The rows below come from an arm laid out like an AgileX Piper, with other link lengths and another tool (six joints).
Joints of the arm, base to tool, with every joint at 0 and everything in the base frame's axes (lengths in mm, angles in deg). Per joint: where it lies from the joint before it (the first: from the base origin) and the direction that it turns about. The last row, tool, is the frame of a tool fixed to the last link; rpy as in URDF.
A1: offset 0 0 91.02 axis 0 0 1
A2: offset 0 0 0 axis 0 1 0
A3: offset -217.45 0 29.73 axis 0 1 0
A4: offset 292.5 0 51.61 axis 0.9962 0 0.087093
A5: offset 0 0 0 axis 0 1 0
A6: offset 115.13 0 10.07 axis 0.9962 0 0.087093
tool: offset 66.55 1 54 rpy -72.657 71.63 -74.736
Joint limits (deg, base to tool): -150..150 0..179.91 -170..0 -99.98..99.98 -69.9..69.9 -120..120
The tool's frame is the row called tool.
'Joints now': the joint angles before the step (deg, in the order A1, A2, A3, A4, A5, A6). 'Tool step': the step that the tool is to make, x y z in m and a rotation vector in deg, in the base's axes. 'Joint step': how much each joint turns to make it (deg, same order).
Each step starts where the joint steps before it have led.
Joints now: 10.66, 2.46, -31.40, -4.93, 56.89, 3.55
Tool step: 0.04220, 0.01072, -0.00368, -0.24, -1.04, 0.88
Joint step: 0.00, 11.01, 0.00, 0.00, -12.02, 0.07
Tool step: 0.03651, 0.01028, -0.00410, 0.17, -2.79, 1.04
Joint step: 0.00, 9.85, 0.06, 0.00, -12.73, -0.01
